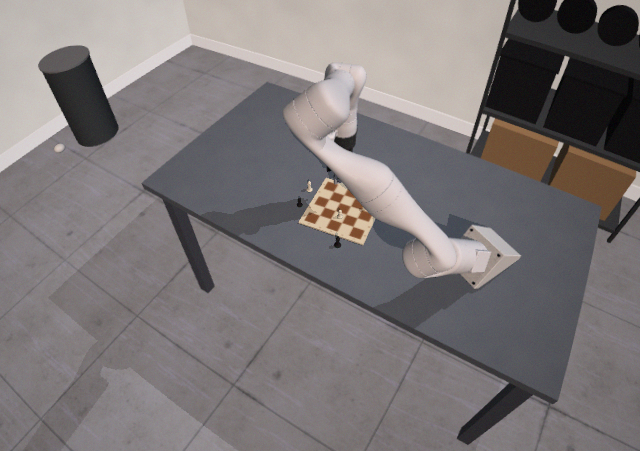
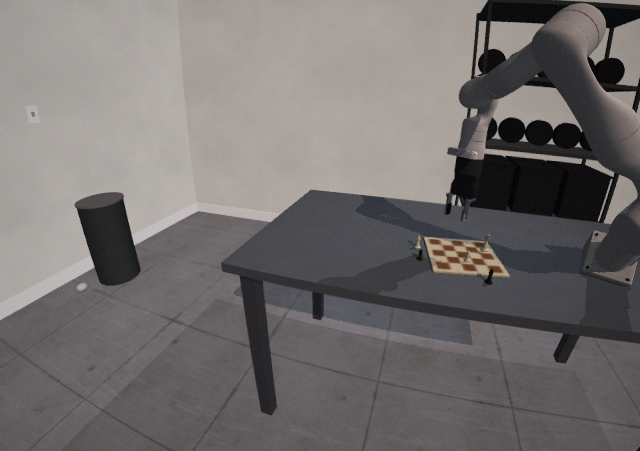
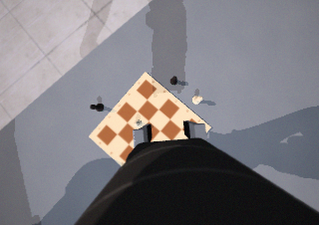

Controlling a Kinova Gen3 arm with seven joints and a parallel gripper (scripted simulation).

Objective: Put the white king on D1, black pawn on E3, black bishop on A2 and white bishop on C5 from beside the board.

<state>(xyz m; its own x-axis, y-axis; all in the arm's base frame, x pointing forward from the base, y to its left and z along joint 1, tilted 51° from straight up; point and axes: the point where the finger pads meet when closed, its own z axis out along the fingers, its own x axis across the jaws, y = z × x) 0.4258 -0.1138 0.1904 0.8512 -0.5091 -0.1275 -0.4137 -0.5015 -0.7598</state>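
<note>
Now: the black pawn 80 mm ahead of my hand, 80 mm to the left of it and 130 mm below it. From my hand the other things lie so: chessboard (40 mm behind, 140 mm below); then white bishop (100 mm ahead, 10 mm to the left, 120 mm below); then white king (110 mm behind, 60 mm to the right, 100 mm below).
</note>
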